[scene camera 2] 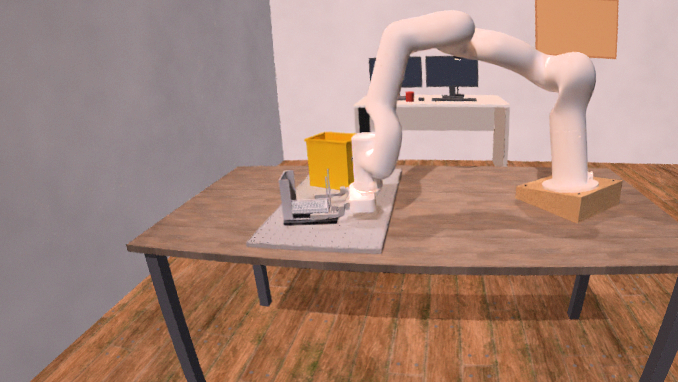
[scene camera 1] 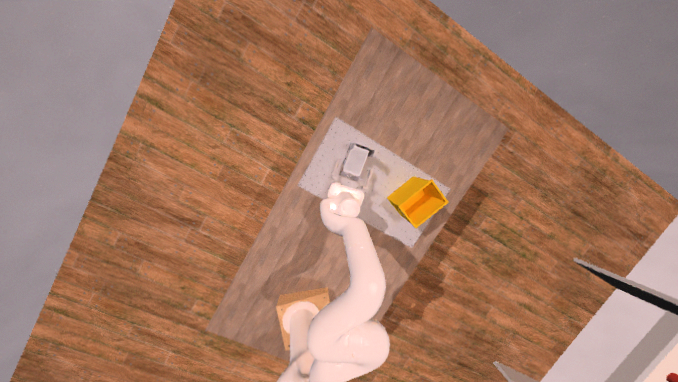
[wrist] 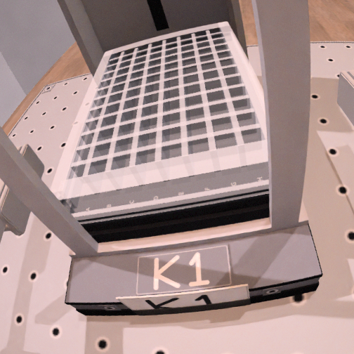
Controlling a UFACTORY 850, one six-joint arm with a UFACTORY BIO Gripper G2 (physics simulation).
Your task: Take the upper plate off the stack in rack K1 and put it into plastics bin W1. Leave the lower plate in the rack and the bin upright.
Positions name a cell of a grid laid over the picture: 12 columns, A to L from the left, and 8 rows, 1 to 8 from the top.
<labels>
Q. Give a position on an upper plate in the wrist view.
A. F3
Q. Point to a black lower plate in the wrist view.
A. I5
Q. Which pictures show the yellow plastics bin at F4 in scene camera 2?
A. Scene camera 2 and scene camera 1 only.
</labels>
